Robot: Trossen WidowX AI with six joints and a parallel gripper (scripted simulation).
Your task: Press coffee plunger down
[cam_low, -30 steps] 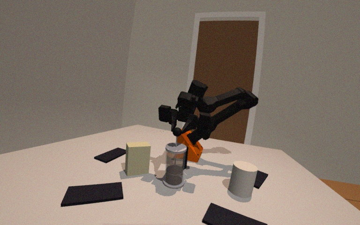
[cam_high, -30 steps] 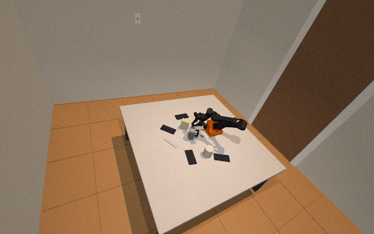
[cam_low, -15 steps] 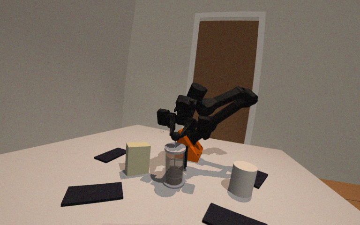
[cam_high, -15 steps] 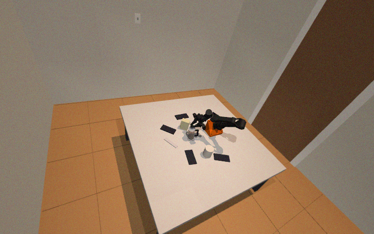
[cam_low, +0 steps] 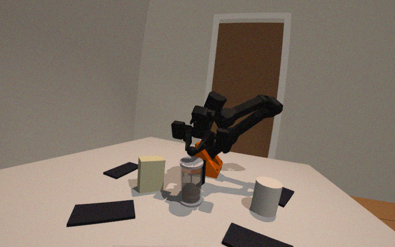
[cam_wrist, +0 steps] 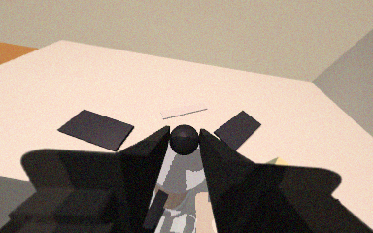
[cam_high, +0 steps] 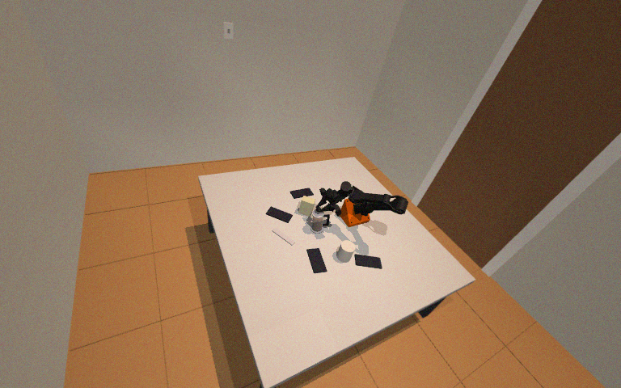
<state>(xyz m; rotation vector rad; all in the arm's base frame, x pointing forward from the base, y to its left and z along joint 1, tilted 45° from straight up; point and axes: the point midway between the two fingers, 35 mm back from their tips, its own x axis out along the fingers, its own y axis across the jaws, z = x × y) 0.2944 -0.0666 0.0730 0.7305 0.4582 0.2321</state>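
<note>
My gripper tip is 80 mm above the glass coffee press, 40 mm past it and 10 mm to the right of it. Also, from my gripper tip: white cylinder (240 mm to the left, 120 mm below, 80 mm behind).
</note>
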